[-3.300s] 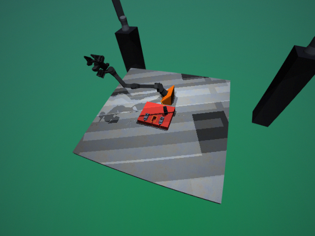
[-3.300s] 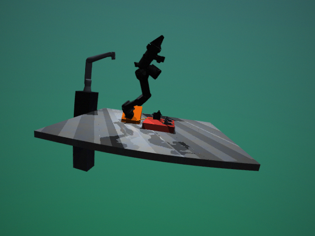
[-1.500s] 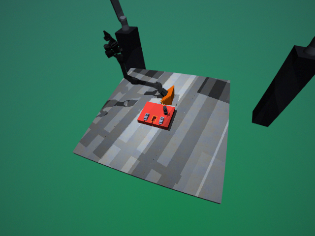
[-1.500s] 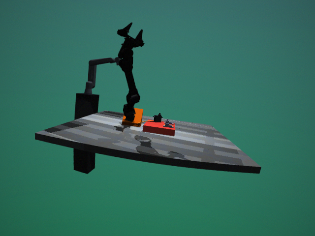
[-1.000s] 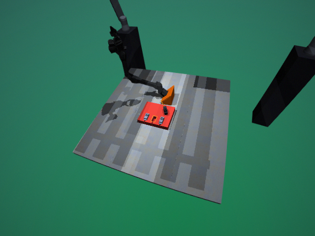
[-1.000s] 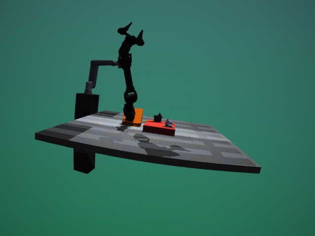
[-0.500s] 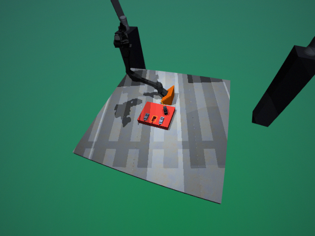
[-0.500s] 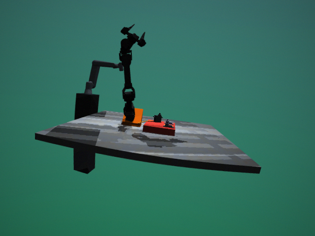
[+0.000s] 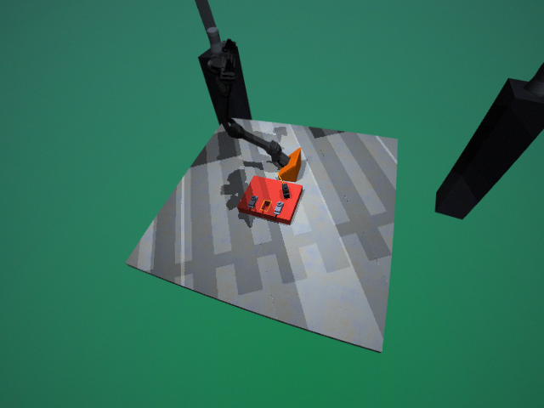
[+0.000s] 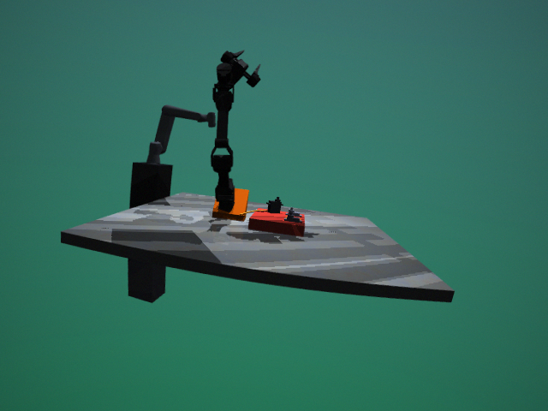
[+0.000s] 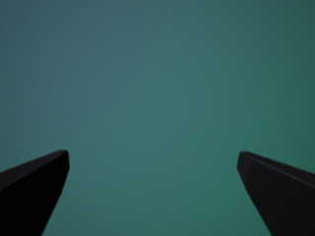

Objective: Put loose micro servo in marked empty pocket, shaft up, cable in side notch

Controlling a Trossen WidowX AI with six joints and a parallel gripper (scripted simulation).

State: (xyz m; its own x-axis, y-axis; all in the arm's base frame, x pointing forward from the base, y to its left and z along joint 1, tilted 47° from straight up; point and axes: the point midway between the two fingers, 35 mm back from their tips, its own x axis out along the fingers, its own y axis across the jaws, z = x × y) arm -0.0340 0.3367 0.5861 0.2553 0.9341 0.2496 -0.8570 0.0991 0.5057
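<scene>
The red deck lies 140 mm ahead of my gripper tip, 190 mm to the left of it and 710 mm below it.
</scene>
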